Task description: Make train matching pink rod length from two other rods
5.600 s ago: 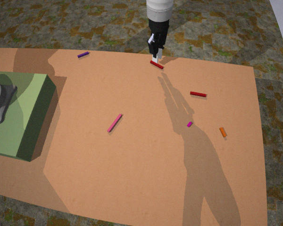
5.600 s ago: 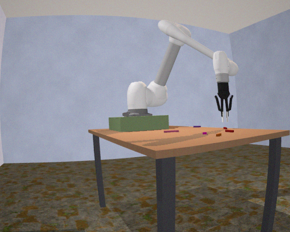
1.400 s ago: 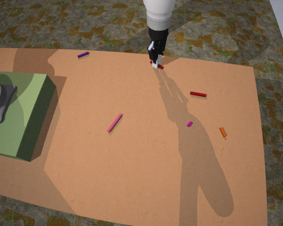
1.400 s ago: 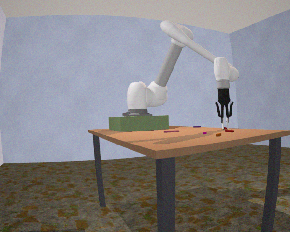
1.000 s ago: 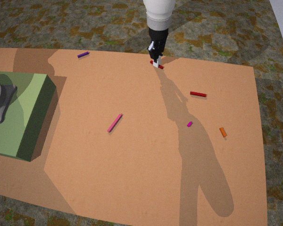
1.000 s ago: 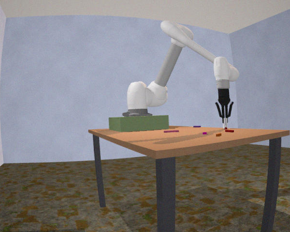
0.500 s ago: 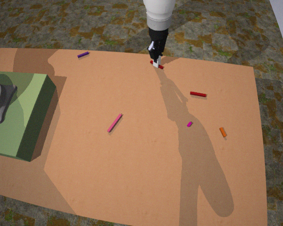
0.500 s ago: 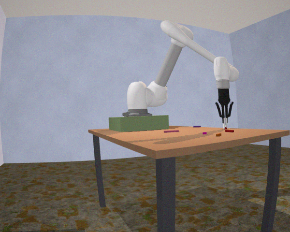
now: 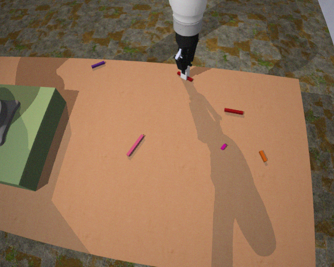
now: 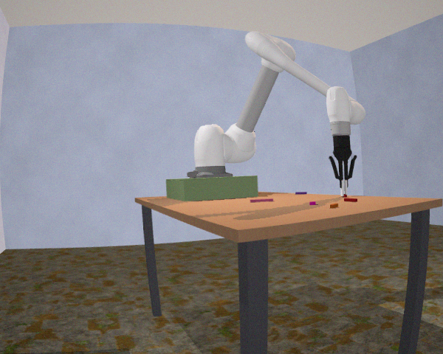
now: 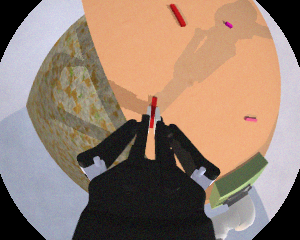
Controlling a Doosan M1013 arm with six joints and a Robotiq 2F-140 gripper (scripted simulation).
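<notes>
Now: the magenta rod 16 cm ahead of my hand, 29 cm to the right of it and 3 cm below it. Round my hand: purple rod 38 cm behind, 3 cm to the left, 3 cm below; then orange rod 30 cm ahead, 31 cm to the right, 3 cm below; then pink rod 14 cm behind, 32 cm to the right, 3 cm below.
</notes>
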